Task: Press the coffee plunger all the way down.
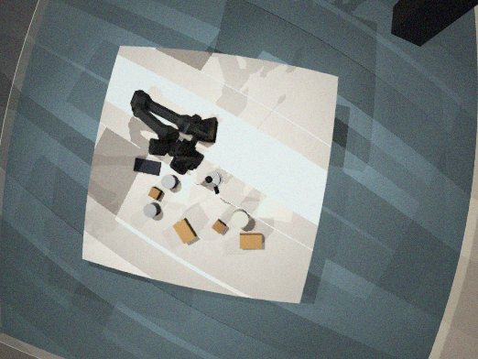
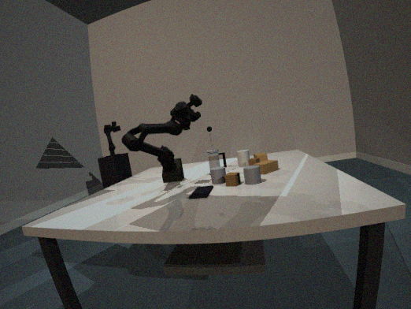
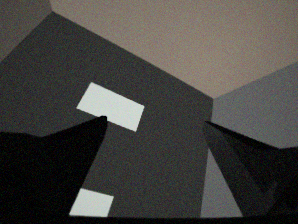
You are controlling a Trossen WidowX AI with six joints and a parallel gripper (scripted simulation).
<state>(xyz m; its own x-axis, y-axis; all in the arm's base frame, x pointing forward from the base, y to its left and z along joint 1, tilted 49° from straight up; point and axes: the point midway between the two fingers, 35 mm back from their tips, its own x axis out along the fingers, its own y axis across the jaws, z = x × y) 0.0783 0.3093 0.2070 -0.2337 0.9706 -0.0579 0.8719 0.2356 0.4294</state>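
My gripper tip is 120 mm short of the coffee press, 30 mm to the right of it and 330 mm above it. From my gripper tip the other things lie so: white mug 250 mm ahead, 190 mm to the left, 410 mm below; flat black slab 130 mm ahead, 350 mm to the right, 450 mm below.
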